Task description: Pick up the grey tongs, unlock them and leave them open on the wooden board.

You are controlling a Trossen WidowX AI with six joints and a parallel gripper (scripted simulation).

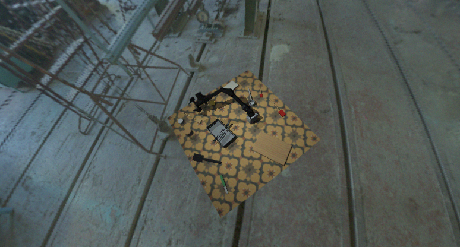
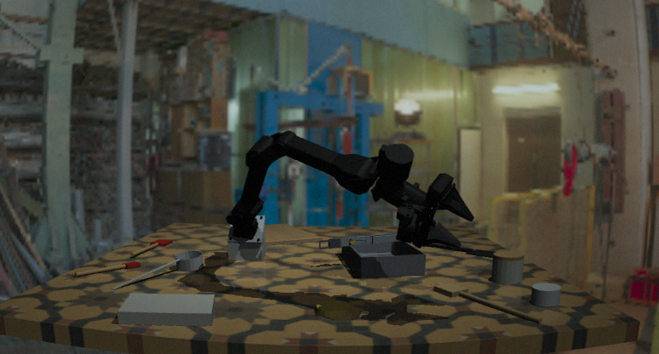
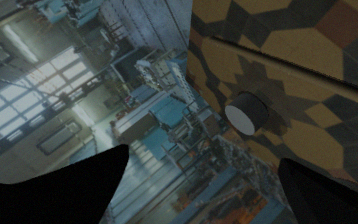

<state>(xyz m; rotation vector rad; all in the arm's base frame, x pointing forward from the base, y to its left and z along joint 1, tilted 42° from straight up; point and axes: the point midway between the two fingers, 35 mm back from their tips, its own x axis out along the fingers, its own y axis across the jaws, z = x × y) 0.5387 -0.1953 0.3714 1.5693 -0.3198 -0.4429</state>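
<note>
Right now the roasting tin is 40 cm to the left of my gripper tip, 18 cm behind it and 13 cm below it. Round my gripper tip: yellow disc: 26 cm behind, 15 cm below, 3 cm to the right; then black spatula: 58 cm to the left, 16 cm below, 10 cm ahead; then white block: 57 cm behind, 15 cm below, 14 cm to the right.
</note>
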